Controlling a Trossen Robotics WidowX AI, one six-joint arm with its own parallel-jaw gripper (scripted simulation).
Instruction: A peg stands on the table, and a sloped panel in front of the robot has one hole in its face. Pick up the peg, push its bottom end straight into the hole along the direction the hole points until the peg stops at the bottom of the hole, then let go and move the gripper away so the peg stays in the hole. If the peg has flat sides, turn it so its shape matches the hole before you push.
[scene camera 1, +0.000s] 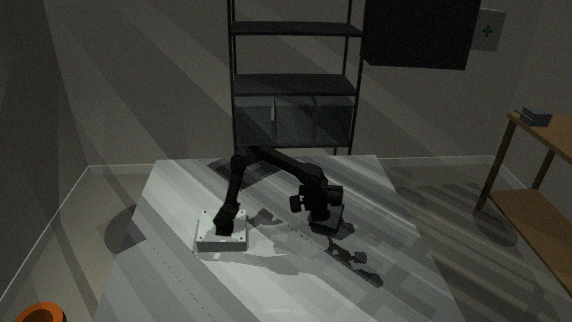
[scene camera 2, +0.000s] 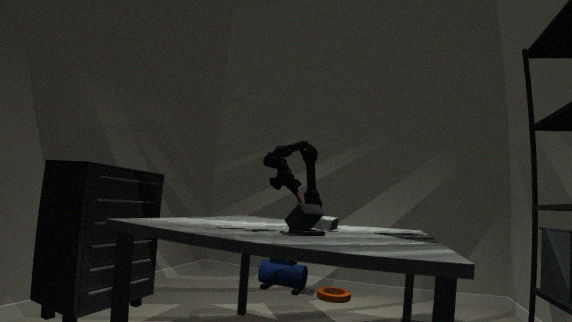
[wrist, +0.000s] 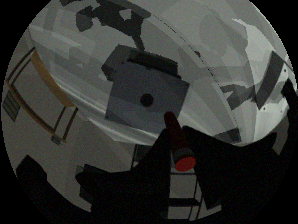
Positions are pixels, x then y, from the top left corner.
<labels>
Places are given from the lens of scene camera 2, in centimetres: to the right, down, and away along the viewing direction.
panel (scene camera 2: 304, 216): 8, 23, 124
</labels>
